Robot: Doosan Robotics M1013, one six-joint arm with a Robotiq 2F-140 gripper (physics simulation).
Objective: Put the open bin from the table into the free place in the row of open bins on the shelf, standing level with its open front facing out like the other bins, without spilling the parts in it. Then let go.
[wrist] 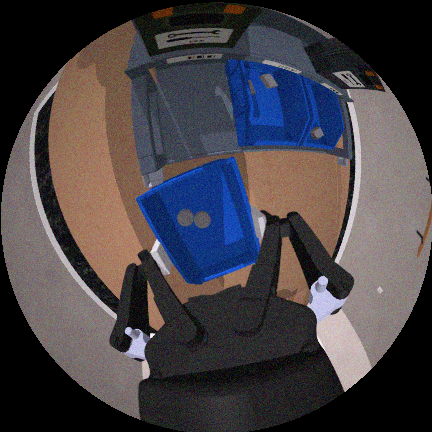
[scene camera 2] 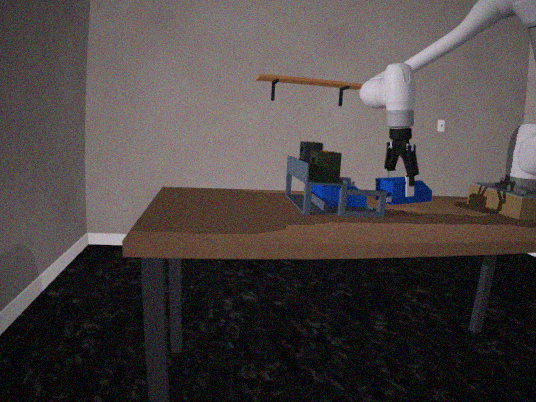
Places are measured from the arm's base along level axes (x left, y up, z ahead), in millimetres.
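Pixels of known places: gripper, fingertip midpoint: (wrist: pixel 206 222); arm's base at its link origin: (scene camera 2: pixel 522 189).
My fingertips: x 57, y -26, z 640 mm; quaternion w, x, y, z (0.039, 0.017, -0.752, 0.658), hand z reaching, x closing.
Note:
Ahead of a thing's pixels: the offset from my fingertips to its top centre. "spot": to the spot under its first point. Level surfaces: height alone.
The open blue bin {spot: dz -61, dx +43, dy +8 mm} (scene camera 2: pixel 422 193) (wrist: pixel 207 187) is held a little above the table, in front of the shelf and turned at an angle to it in the wrist view. Two grey round parts {spot: dz +8, dx +27, dy -14 mm} (wrist: pixel 185 217) {spot: dz -3, dx +4, dy -13 mm} (wrist: pixel 202 220) lie inside. My gripper (scene camera 2: pixel 400 192) (wrist: pixel 206 222) is shut on the bin, with one pale finger pad at each side. The grey-blue shelf {spot: dz +232, dx +49, dy -19 mm} (scene camera 2: pixel 343 199) (wrist: pixel 142 120) stands on the table. Its row has a free place at the left in the wrist view, beside a blue bin {spot: dz +146, dx -146, dy -64 mm} (wrist: pixel 265 112) and another blue bin {spot: dz +161, dx -296, dy -31 mm} (wrist: pixel 327 112), each with a pale part.
A dark green box {dz +276, dx -31, dy +126 mm} (scene camera 2: pixel 326 167) (wrist: pixel 195 37) and a darker box {dz +256, dx -262, dy +150 mm} (scene camera 2: pixel 310 150) (wrist: pixel 350 75) stand on the shelf's upper level. The wooden table {dy -73 mm} (scene camera 2: pixel 210 212) (wrist: pixel 80 145) carries the shelf. A wooden wall board (scene camera 2: pixel 310 81) is behind. The robot's base stands at the right.

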